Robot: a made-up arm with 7 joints.
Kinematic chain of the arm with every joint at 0, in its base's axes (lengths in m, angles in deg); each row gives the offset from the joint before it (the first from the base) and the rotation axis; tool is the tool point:
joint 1: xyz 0 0 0.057 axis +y
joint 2: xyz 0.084 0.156 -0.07 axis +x
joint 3: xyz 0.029 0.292 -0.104 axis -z
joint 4: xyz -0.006 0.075 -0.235 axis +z
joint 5: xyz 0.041 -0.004 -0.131 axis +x
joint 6: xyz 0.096 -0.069 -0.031 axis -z
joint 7: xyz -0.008 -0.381 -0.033 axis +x
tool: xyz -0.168 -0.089 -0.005
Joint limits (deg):
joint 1: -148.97..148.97
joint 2: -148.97..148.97
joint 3: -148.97..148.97
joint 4: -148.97..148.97
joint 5: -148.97..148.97
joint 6: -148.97..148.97
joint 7: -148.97..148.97
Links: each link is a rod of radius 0.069 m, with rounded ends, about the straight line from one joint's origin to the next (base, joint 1, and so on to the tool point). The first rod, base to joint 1, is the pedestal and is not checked.
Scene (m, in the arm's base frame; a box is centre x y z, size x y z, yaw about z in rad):
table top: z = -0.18
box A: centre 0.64 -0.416 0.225 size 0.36 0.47 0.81 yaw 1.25
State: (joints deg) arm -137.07 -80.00 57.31 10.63 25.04 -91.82 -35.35
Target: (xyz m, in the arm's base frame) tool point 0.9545 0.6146 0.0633
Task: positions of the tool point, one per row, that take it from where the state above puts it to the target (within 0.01 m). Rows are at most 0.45 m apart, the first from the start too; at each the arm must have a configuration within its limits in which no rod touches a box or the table.
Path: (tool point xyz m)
1: -0.3332 -0.4199 0.6441
2: -0.2488 -0.2445 0.9537
3: -0.1398 0.0596 1.1607
4: -0.0329 0.4387 1.2104
5: 0.0595 0.8098 1.0873
6: 0.1411 1.0901 0.8239
7: 0.2238 1.2253 0.4914
8: 0.3341 1.1607 0.5447
9: 0.4768 1.0770 0.5562
10: 0.6325 0.9770 0.5125
11: 0.7782 0.8642 0.4102
12: 0.8914 0.7422 0.2554
13: 0.9545 0.6146 0.0633

